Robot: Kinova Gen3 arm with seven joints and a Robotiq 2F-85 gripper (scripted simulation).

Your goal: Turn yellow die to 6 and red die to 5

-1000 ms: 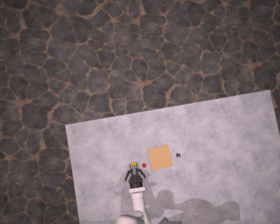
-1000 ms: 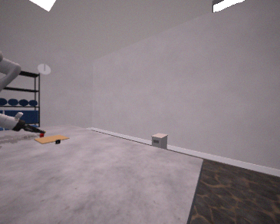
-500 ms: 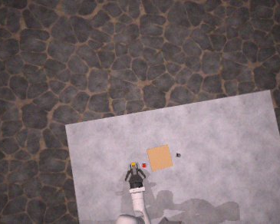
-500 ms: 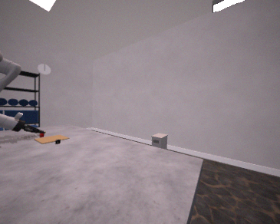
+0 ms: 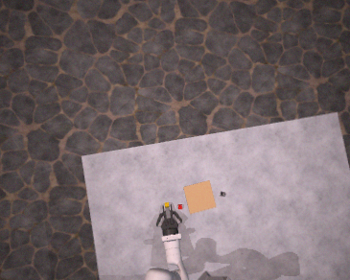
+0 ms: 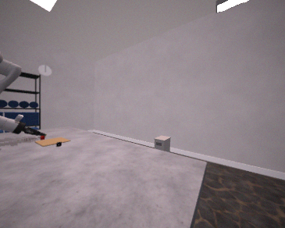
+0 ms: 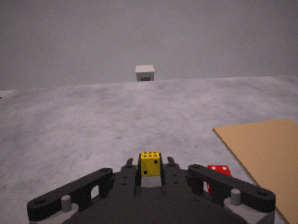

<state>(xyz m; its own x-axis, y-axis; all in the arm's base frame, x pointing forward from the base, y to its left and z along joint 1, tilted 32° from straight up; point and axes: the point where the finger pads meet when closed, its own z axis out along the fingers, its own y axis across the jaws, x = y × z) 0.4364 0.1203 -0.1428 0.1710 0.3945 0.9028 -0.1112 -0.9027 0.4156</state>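
Now: hand 10 mm short of the yellow die and 10 mm above it. From my hand the other things lie so: tan mat (180 mm to the right, 20 mm below); red die (20 mm behind, 60 mm to the right, 10 mm below); black die (10 mm behind, 290 mm to the right, 10 mm below).
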